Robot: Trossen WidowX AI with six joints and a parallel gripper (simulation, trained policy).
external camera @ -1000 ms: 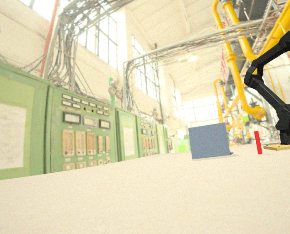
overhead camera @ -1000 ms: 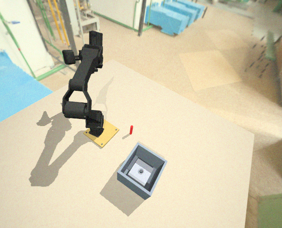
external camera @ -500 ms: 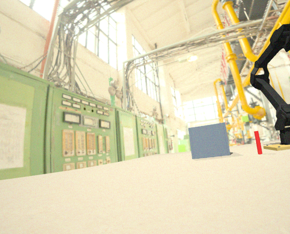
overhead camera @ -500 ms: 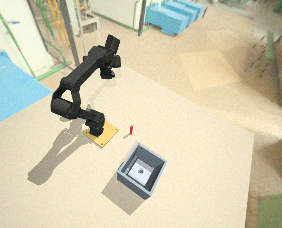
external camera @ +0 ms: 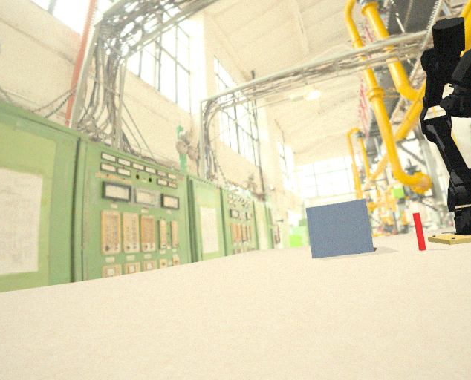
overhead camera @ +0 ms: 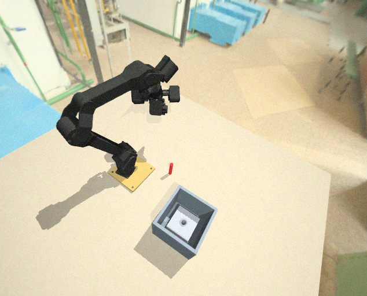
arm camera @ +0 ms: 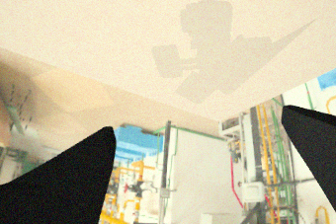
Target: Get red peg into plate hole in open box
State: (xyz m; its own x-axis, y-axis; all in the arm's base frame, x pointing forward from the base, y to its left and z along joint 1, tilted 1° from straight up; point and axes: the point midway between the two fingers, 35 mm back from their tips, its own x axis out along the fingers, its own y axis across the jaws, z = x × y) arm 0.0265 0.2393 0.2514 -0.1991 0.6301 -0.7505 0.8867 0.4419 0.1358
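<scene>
The red peg is 17 cm ahead of my gripper tip, 18 cm to the right of it and 19 cm below it. From my gripper tip the other things lie so: pale plate (31 cm ahead, 38 cm to the right, 18 cm below).
</scene>
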